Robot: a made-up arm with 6 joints.
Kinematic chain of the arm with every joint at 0, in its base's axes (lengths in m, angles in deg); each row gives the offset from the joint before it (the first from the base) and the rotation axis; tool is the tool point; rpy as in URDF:
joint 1: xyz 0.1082 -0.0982 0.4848 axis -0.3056 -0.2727 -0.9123
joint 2: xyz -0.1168 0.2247 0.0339 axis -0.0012 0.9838 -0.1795
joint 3: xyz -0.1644 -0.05 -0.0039 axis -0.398 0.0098 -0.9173
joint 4: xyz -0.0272 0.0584 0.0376 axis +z
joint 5: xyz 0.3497 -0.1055 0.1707 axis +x
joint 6: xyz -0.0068 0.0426 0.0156 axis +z
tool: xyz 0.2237 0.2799 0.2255 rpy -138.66 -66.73 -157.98
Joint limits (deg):
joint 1: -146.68..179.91
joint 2: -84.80..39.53
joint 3: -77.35..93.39
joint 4: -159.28..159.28
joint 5: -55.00..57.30
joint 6: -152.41..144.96
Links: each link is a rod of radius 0.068 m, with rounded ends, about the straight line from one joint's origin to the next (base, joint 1, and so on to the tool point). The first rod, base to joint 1, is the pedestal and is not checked.
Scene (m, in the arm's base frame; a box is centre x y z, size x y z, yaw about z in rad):
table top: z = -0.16
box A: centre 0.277 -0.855 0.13 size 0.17 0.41 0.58 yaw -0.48
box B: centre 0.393 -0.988 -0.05 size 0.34 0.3 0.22 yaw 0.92
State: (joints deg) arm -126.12 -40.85 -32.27 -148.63 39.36 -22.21
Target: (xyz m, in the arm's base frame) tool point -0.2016 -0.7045 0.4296
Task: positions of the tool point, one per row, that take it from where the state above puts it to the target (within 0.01 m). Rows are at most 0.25 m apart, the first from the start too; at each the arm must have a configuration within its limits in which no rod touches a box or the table.
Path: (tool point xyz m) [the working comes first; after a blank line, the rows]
Joints at the target: -38.38 -65.60 -7.50 -153.04 4.47 33.48
Straight joint move there: touches box A.

1: 0.7856 -0.4842 0.1360
2: 0.7796 -0.4637 0.2862
3: 0.7399 -0.4580 0.4357
4: 0.6688 -0.4636 0.5714
5: 0.5731 -0.4765 0.6824
6: 0.4626 -0.4934 0.7614
7: 0.3661 -0.5852 0.7540
8: 0.2491 -0.6612 0.7187
9: 0.1112 -0.7155 0.6538
10: -0.0438 -0.7352 0.5573
11: -0.2016 -0.7045 0.4296

